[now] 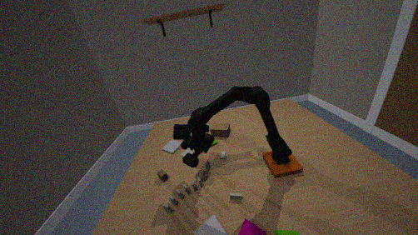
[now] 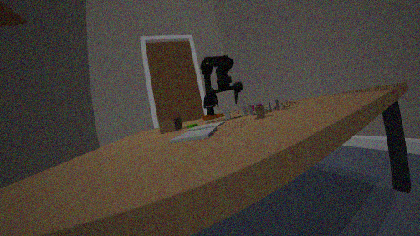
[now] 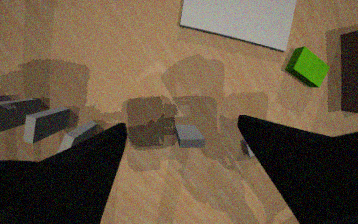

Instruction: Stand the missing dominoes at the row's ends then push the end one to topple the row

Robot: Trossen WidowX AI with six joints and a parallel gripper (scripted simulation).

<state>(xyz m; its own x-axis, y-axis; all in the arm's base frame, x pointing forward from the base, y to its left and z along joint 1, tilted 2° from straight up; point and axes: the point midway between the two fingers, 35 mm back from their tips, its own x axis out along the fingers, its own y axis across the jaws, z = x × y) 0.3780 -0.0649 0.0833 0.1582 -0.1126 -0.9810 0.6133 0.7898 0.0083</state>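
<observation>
The green block is 80 mm behind my gripper tip, 180 mm to the right of it and 60 mm below it. The rest, counted from my gripper tip: brown cube 210 mm ahead, 50 mm below; white flat tile 290 mm to the left, 70 mm below; white sheet 50 mm ahead, 150 mm to the right, 70 mm below.
</observation>
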